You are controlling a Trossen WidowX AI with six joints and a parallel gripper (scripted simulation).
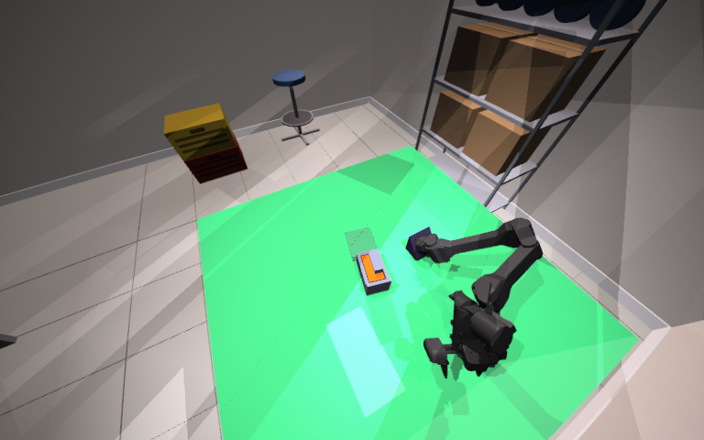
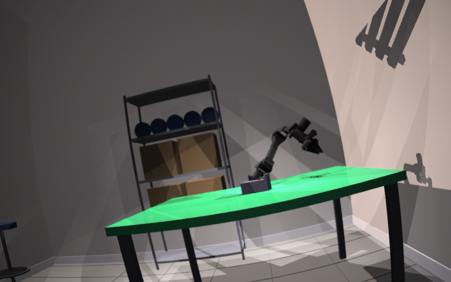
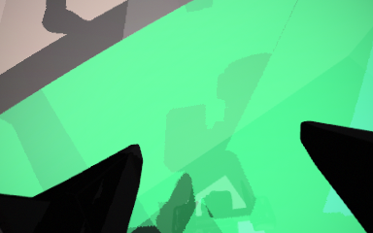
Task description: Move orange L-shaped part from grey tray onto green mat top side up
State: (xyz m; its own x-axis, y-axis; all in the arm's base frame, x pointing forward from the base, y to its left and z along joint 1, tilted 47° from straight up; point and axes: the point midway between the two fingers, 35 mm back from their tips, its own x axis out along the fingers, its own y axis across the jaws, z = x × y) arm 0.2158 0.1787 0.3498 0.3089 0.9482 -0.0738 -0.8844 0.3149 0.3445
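Right now the orange L-shaped part is 39 cm to the right of my gripper tip, 9 cm below it and 1 cm ahead of it.
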